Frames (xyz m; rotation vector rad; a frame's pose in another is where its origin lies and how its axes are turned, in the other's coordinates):
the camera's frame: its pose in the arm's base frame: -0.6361 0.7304 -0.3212 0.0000 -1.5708 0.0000
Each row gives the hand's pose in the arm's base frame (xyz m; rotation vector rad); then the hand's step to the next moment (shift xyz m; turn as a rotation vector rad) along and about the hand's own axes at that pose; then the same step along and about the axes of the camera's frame.
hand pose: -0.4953 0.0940 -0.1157 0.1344 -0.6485 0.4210
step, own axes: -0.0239 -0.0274 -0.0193 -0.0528 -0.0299 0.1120
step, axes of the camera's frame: -0.0296 -0.0281 -0.0052 0.0567 -0.0730 0.0876
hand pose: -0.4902 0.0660 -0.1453 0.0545 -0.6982 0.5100
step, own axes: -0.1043 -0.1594 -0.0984 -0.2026 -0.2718 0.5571
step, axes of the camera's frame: -0.1221 -0.1635 -0.0658 0.3342 -0.4453 0.3395
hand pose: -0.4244 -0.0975 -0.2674 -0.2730 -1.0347 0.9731
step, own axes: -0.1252 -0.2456 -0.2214 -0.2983 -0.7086 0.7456
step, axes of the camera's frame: -0.0407 -0.1871 -0.2973 0.6410 -0.8146 0.2693
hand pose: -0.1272 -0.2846 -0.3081 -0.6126 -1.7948 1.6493
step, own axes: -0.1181 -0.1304 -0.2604 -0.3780 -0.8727 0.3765
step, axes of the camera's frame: 0.1216 0.0859 -0.2767 0.8043 -0.6291 -0.0600
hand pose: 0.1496 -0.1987 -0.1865 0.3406 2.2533 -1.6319
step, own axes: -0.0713 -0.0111 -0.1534 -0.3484 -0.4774 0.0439
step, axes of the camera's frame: 0.0821 0.1425 -0.0411 0.5434 -0.1897 -0.1413
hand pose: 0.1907 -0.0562 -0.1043 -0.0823 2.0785 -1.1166
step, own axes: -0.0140 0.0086 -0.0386 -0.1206 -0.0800 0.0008
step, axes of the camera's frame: 0.0146 0.0372 0.0127 0.1300 -0.0033 -0.0635
